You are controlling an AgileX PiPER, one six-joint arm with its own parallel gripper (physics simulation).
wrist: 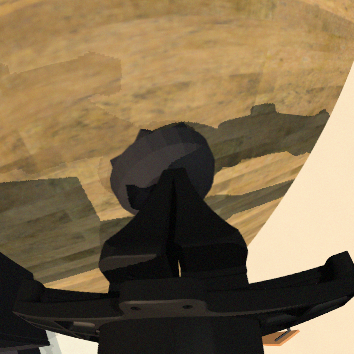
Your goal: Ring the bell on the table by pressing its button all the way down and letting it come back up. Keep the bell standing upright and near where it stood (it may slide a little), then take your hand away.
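The bell (150,150) is a dark, rounded shape on the wooden table, in the middle of the wrist view. My gripper (175,181) is shut, its two dark fingers together with nothing seen between the tips. The fingertips overlap the near part of the bell in the view and hide some of it. The button cannot be made out, and whether the tips touch the bell cannot be told.
The round wooden table top (175,60) has its curved edge at the right, with a pale floor beyond. Dark shadows of the arm fall across the wood. A small orange object (274,340) shows at the bottom right, and a dark block-like shape (15,305) at the lower left.
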